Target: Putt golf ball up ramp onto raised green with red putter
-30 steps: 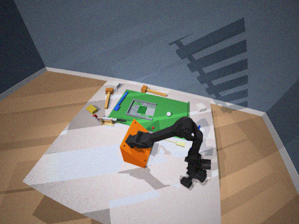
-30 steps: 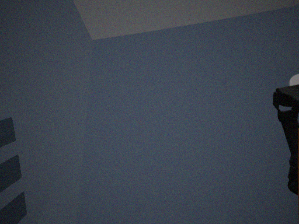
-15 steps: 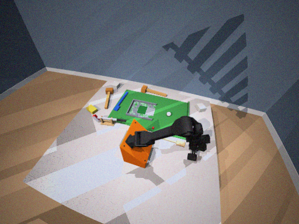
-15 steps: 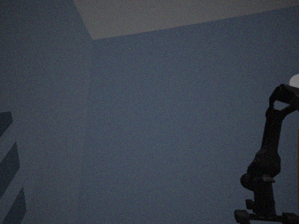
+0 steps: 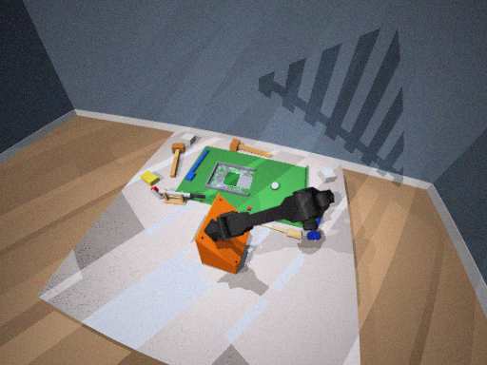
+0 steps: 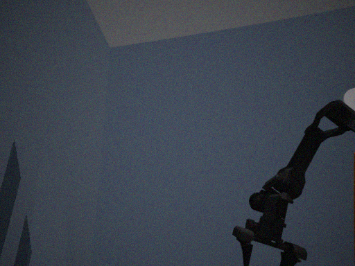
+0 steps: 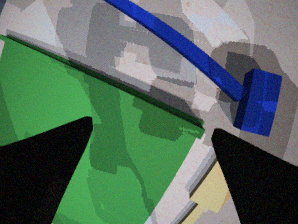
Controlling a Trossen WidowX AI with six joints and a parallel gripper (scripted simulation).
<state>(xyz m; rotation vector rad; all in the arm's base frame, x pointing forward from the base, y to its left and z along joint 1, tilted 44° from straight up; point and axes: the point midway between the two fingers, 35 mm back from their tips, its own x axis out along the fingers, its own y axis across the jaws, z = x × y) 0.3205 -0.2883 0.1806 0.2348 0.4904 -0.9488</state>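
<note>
The wooden stick is 10 cm behind my gripper tip, 9 cm to the left of it and 6 cm below it. Also, from my gripper tip: white golf ball (21 cm to the left, 16 cm ahead, 4 cm below); then green putting mat (38 cm to the left, 15 cm ahead, 6 cm below); then red putter (65 cm to the left, 16 cm behind, 1 cm below).
</note>
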